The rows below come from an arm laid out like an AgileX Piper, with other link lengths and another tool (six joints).
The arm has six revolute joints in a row. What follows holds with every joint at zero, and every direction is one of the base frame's. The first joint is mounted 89.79 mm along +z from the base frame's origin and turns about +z. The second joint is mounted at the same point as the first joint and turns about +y. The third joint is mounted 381.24 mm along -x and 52.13 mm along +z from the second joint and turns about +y. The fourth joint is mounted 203.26 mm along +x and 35.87 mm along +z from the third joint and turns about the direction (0.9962, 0, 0.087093). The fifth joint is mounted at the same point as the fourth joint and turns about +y. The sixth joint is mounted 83.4 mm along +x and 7.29 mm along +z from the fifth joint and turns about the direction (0.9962, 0, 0.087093). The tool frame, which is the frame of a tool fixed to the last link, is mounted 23.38 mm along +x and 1 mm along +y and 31.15 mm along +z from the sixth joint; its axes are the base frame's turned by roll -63.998, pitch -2.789 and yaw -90.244 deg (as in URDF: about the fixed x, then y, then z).
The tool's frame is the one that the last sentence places.
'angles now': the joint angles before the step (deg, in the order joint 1, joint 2, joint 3, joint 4, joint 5, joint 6). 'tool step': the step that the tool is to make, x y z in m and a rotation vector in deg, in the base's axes. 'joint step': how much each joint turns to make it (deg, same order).
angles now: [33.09 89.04 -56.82 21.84 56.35 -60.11]
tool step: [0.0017 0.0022 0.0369 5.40 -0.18 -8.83]
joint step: [0.01 -3.01 -5.34 2.48 2.31 9.41]
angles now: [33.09 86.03 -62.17 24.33 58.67 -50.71]
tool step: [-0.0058 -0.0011 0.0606 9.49 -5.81 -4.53]
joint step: [-0.01 -4.47 -8.21 3.14 0.88 4.87]
